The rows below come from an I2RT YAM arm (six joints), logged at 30 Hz.
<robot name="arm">
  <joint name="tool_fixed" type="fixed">
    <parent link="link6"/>
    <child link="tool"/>
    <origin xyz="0 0 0" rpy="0 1.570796 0"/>
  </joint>
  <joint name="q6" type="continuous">
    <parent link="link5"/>
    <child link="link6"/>
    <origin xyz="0.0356 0 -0.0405" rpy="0 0 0"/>
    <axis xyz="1 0 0"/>
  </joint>
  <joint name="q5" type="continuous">
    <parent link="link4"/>
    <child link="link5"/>
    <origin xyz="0.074 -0.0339 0.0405" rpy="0 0 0"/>
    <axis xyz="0 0 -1"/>
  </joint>
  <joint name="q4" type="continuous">
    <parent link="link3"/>
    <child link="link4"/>
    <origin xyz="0.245 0.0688 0.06" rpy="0 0 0"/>
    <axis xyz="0 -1 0"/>
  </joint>
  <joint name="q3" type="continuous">
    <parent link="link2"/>
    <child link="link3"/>
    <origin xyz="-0.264 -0.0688 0" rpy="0 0 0"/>
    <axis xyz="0 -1 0"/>
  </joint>
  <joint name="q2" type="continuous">
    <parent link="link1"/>
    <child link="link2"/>
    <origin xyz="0.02 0.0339 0.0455" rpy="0 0 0"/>
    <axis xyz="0 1 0"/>
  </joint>
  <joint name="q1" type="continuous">
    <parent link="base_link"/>
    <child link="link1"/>
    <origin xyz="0 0 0.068" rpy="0 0 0"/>
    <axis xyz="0 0 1"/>
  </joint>
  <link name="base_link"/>
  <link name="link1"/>
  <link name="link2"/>
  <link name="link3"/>
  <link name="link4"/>
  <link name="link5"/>
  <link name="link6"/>
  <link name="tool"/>
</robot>
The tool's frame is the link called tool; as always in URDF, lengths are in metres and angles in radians. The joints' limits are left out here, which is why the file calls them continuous.
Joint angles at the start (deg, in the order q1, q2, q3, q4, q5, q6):
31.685, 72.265, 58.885, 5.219, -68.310, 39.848
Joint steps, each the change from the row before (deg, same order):
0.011, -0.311, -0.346, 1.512, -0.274, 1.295
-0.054, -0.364, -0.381, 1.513, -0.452, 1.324
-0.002, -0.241, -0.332, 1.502, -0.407, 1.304
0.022, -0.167, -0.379, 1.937, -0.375, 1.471
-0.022, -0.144, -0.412, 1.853, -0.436, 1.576
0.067, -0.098, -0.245, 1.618, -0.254, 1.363
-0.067, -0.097, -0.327, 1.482, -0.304, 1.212
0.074, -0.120, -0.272, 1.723, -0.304, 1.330
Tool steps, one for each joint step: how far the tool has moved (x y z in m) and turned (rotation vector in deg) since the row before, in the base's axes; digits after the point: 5 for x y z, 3 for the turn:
-0.00111, -0.00055, 0.00165, 0.575, 0.035, 0.221
-0.00127, -0.00097, 0.00168, 0.582, 0.052, 0.346
-0.00099, -0.00052, 0.00139, 0.520, 0.095, 0.368
-0.00080, -0.00027, 0.00143, 0.633, -0.016, 0.370
-0.00069, -0.00044, 0.00099, 0.520, 0.199, 0.402
-0.00073, -0.00001, 0.00141, 0.487, 0.080, 0.323
-0.00040, -0.00054, 0.00071, 0.391, 0.114, 0.248
-0.00096, -0.00011, 0.00148, 0.520, -0.048, 0.401

